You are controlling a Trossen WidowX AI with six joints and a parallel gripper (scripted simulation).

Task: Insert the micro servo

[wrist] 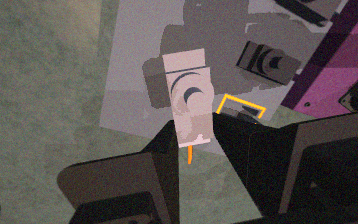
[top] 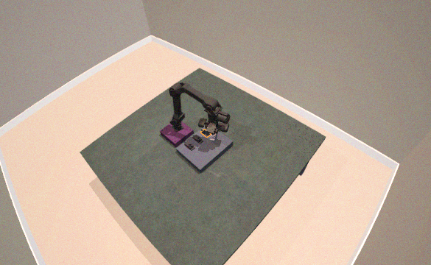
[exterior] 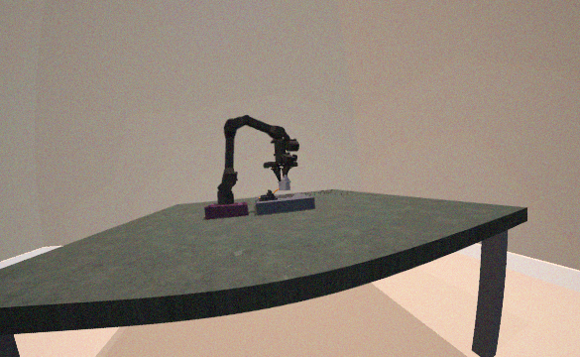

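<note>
Right now my gripper tip is 10 cm above the grey deck, 7 cm to the left of it and 3 cm short of it.
</note>
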